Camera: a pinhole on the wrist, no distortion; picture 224 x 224 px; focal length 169.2 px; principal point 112.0 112.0 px. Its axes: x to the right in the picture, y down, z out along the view. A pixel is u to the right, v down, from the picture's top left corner.
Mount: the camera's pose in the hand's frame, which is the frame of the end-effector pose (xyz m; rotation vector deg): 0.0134 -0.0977 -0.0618 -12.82 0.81 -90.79
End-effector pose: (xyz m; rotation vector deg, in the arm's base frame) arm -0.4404 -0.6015 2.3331 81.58 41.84 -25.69
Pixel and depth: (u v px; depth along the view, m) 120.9 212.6 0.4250
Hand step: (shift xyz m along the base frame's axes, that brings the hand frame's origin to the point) 0.2429 -0.2765 -0.2814
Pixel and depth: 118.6 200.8 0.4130
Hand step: 0.2190 -0.2740 -0.2515
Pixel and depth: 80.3 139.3 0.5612
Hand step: 0.2719 -0.4165 -0.0797
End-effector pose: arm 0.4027 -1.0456 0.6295 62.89 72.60 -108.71
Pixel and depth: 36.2 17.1 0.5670
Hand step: 0.1429 -0.5511 0.1861
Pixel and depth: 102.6 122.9 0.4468
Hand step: -0.1774 -0.3410 -0.0151
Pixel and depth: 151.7 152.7 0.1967
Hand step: -0.1805 -0.0808 -0.0005
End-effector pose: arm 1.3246 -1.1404 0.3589 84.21 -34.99 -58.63
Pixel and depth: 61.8 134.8 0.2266
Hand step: -0.0889 -0.1402 -0.0115
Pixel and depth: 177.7 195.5 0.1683
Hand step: -0.0541 -0.1264 -0.1609
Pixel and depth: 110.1 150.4 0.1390
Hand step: -0.0428 -0.0765 -0.0877
